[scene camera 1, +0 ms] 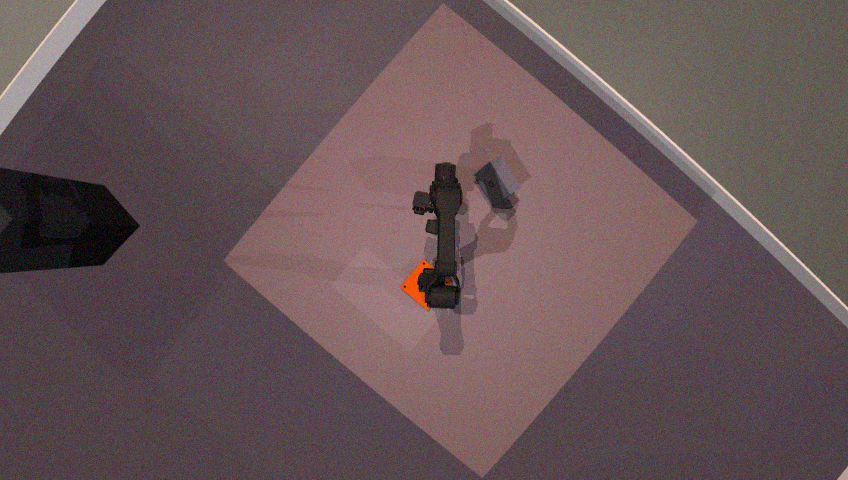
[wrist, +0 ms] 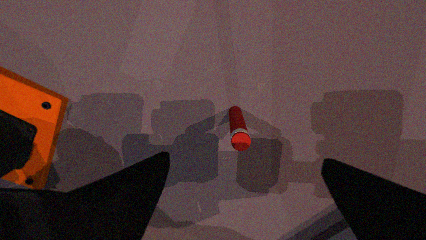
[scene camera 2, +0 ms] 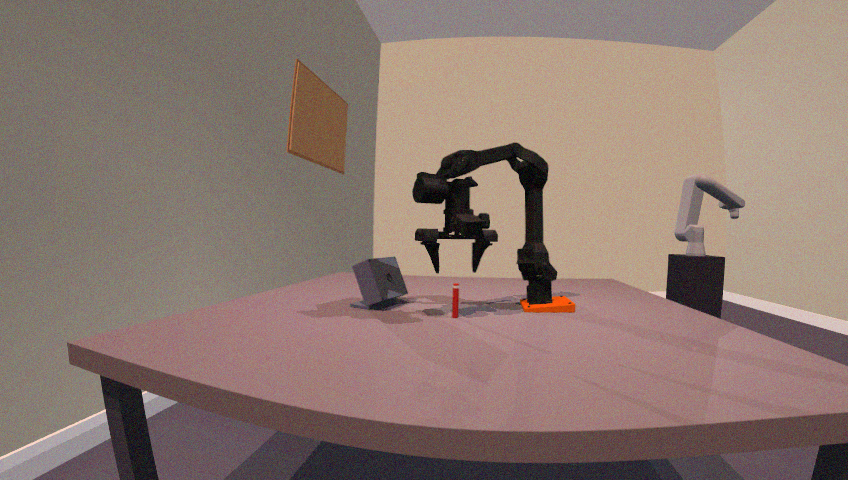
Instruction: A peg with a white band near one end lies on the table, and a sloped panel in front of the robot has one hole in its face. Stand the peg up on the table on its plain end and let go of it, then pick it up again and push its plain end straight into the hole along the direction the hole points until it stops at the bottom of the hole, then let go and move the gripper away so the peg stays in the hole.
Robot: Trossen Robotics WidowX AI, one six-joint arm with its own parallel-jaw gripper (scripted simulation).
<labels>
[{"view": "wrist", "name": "my gripper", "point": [244,162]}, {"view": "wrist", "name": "red peg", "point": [240,139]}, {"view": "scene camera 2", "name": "my gripper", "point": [456,272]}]
</labels>
